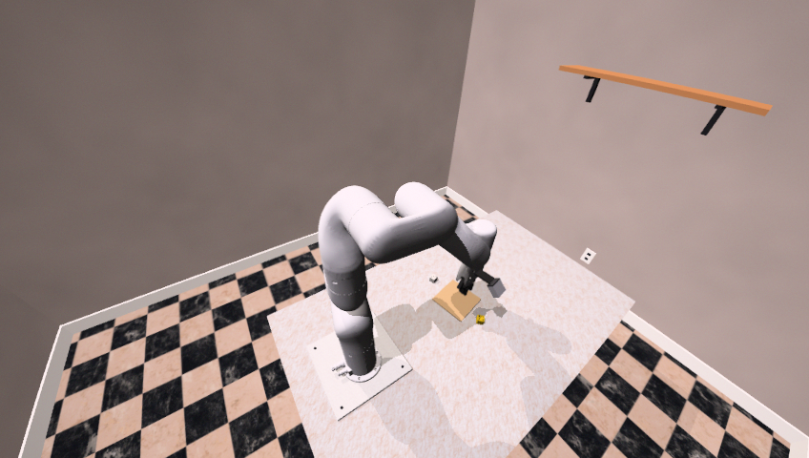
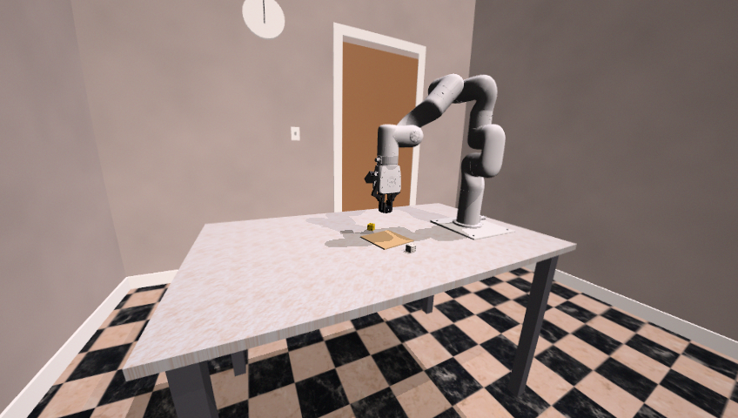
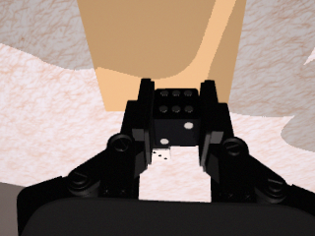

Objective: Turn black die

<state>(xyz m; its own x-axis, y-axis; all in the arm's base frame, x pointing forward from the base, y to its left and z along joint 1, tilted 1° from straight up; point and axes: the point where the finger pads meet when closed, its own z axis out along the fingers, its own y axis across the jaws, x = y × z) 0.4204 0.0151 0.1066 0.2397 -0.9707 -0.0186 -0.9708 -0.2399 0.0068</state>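
Right now the tan mat is 3 cm to the left of my hand and 12 cm below it. The rest, counted from my hand: white die: 2 cm behind, 16 cm to the left, 10 cm below; black die: 1 cm below; yellow die: 2 cm ahead, 9 cm to the right, 10 cm below.
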